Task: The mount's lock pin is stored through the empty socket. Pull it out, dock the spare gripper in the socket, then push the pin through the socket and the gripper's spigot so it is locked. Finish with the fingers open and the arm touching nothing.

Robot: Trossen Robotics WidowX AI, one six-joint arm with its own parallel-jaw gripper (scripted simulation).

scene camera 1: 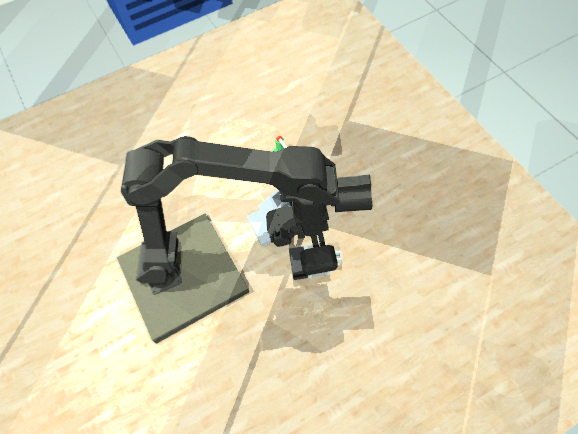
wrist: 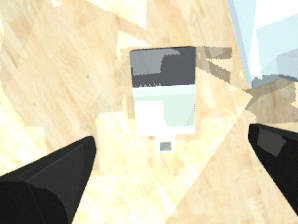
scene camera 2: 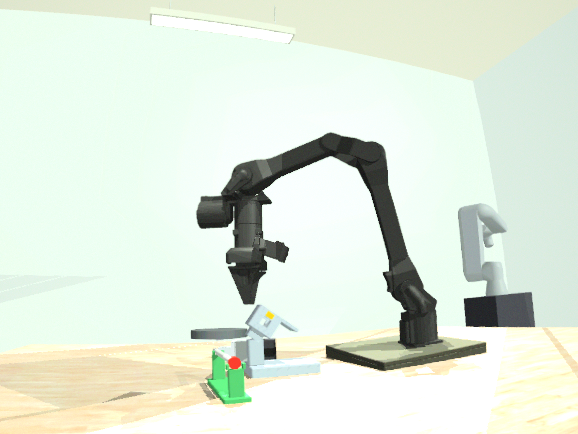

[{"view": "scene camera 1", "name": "my gripper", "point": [312, 243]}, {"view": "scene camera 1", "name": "mount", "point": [257, 220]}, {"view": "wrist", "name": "my gripper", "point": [171, 137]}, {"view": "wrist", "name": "spare gripper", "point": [163, 79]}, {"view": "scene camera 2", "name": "my gripper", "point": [249, 304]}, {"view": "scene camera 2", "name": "mount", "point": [256, 367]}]
